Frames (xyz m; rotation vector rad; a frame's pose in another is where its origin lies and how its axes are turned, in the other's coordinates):
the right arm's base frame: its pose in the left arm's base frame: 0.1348 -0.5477 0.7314 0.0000 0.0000 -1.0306
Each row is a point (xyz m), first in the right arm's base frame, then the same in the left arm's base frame.
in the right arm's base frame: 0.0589 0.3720 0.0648
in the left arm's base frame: 0.4841 -0.4069 0.7962
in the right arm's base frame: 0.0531 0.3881 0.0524
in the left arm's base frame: 0.4949 -0.3936 0.7838
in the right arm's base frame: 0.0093 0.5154 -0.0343
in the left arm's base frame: 0.5816 -0.2906 0.6971
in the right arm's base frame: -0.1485 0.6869 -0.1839
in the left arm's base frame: 0.6475 -0.0671 0.5475
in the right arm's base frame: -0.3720 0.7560 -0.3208
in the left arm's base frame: 0.5918 0.1601 0.4106
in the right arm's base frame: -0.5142 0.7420 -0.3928
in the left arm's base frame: 0.5067 0.2749 0.3386
